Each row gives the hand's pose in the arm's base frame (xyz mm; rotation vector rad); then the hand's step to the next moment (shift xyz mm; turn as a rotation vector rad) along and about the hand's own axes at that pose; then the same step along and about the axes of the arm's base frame.
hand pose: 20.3 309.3 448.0 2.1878 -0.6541 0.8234
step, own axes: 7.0 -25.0 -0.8 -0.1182 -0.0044 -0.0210
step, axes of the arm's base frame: 20.6 14.9 -5.3 -0.0840 0.0427 -0.0746
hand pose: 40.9 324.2 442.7 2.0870 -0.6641 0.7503
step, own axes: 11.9 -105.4 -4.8 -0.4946 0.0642 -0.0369
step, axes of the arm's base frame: 77.7 58.5 -42.7 -0.3926 0.0922 -0.2957
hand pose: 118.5 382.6 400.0 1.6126 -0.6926 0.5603
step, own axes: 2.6 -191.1 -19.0 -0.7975 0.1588 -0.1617
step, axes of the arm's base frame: 138.0 35.5 -128.7 -0.6698 0.2448 -0.4228
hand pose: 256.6 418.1 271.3 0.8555 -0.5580 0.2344
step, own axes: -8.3 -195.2 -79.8 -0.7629 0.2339 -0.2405
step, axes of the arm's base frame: 102.9 -63.8 -172.9 -0.6428 0.3526 -0.3963
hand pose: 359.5 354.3 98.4 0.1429 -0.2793 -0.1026
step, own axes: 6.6 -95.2 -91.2 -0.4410 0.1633 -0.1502
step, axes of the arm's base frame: 24.3 -83.0 -99.7 -0.3661 0.2329 -0.2354
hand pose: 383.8 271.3 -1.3 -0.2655 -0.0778 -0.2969
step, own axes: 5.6 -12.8 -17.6 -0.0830 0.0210 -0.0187
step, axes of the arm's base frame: 2.2 -18.1 -13.1 -0.0722 0.0374 -0.0327
